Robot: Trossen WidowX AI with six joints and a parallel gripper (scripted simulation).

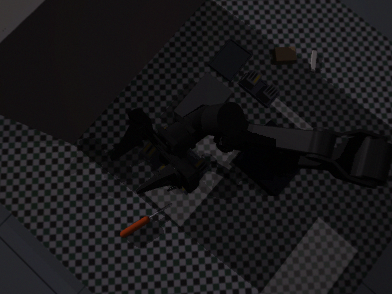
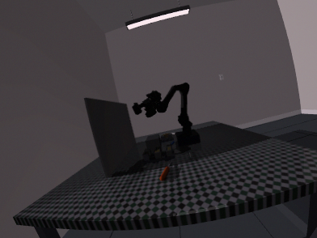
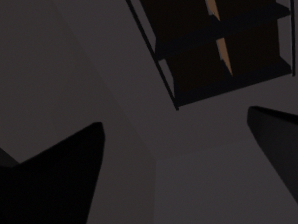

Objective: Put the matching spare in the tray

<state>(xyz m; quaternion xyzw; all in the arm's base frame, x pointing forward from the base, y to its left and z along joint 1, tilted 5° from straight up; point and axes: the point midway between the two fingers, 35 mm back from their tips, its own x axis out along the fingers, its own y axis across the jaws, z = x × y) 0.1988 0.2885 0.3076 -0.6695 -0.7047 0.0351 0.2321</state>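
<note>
The dark spare block lies 33 cm below my gripper tip, 15 cm to the right of it and 6 cm behind it. From my gripper tip the other things lie so: blue pen (37 cm below, 31 cm to the right, 4 cm behind); mounted unit (32 cm below, 26 cm to the right, 9 cm ahead); black panel (34 cm ahead, 21 cm to the right, 15 cm below).
</note>
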